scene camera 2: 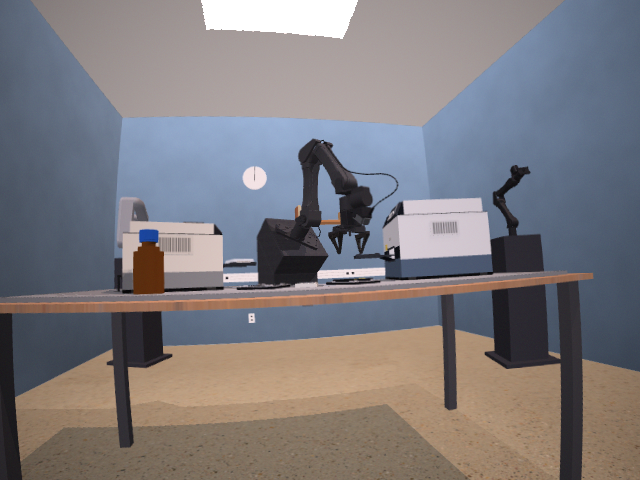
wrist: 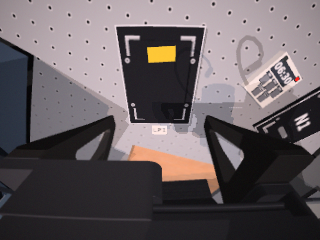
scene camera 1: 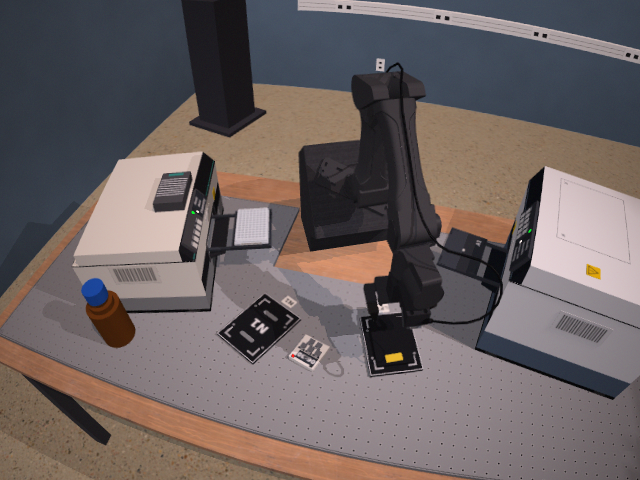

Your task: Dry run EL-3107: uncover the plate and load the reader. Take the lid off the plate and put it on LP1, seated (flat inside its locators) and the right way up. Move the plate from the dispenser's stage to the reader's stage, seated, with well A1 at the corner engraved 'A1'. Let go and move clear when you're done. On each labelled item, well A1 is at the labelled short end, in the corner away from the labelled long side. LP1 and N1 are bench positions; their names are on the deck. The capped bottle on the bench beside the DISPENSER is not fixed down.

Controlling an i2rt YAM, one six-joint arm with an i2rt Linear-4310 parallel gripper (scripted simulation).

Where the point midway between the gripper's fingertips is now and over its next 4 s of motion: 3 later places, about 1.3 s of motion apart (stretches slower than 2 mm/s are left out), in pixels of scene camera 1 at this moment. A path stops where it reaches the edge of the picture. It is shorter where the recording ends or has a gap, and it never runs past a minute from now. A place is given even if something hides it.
The gripper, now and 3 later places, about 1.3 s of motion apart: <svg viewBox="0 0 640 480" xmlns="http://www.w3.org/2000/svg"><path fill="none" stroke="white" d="M395 316L339 317L288 291L257 247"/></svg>
